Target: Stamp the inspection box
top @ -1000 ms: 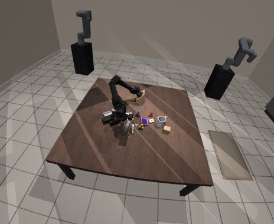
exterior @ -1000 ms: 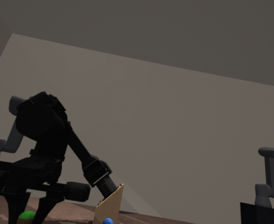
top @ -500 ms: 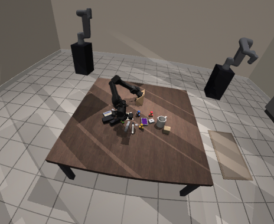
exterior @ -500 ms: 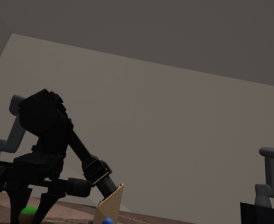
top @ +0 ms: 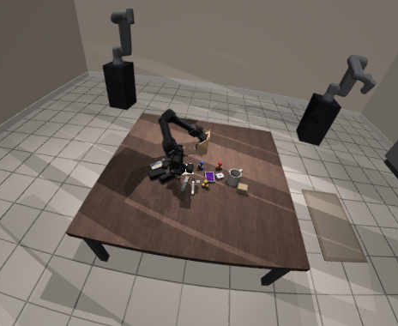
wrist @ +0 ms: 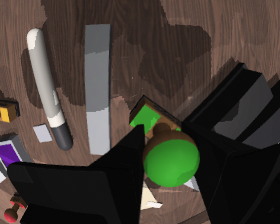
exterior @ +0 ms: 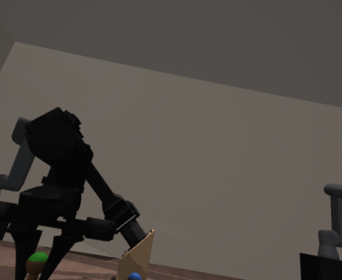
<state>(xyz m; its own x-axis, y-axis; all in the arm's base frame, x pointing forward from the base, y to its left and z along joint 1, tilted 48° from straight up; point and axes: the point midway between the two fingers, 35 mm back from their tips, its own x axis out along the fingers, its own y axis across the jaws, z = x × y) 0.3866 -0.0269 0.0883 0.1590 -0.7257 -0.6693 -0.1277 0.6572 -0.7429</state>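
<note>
Now: gripper tip 100 mm past the purple ink pad, 200 mm to the right of it and 50 mm above it. Also, from my gripper tip: grey bar 10 mm ahead, 50 mm to the left, 50 mm below; white pen 10 mm behind, 100 mm to the left, 50 mm below; PASS stamp right at my gripper tip.
</note>
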